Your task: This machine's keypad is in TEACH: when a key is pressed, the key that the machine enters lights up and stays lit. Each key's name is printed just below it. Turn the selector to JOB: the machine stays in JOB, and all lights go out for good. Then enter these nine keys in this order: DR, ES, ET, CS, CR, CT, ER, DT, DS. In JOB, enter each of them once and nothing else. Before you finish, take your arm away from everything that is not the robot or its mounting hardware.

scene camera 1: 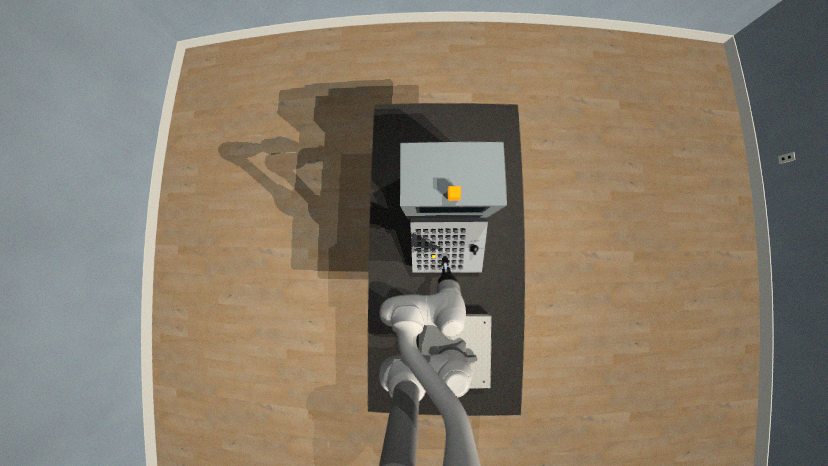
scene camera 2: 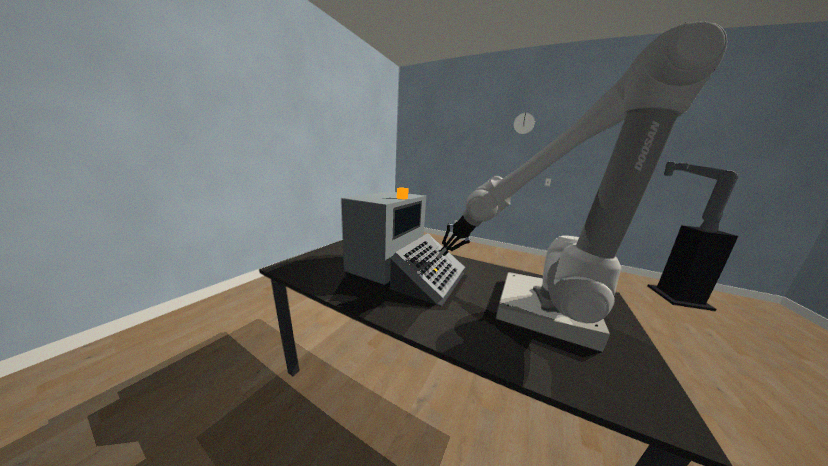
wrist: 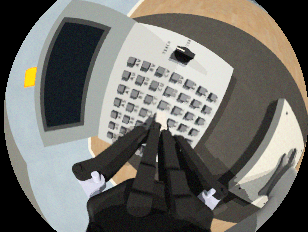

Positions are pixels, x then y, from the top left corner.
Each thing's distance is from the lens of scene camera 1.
grey machine (scene camera 1: pixel 431 173): 100 cm
sloped keypad (scene camera 1: pixel 476 228): 120 cm
The marked spots on the sloped keypad and the grey machine are 36 cm apart.
